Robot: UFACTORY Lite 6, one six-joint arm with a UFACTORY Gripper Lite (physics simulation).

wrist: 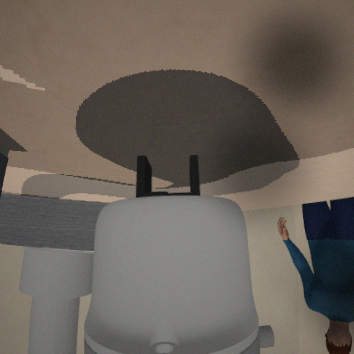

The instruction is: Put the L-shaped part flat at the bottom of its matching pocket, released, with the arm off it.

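Pixels of known places: hand at its tool point: (168, 176); arm's base at its link origin: (62, 246).
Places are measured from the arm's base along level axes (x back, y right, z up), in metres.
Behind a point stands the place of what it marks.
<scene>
My gripper (168, 167) {z -0.067, x -0.328, y -0.001 m} is in the middle of the wrist view, below a wide dark shadow on the table. Its two black fingers stand parallel with a gap between them, and their inner feet meet at the grey housing, so it is shut. The gap shows shadowed table and no part. The L-shaped part and its matching pocket do not show in this view, so where the gripper is relative to them cannot be told.
The tan table top (200, 35) fills the upper view. A dark-sided object (9, 141) is cut off at the left edge. The grey base block (50, 222) {z -0.042, x -0.091, y -0.033 m} and an arm link (56, 272) {z 0.033, x -0.062, y -0.015 m} are at lower left. A person (332, 270) appears upside down at right.
</scene>
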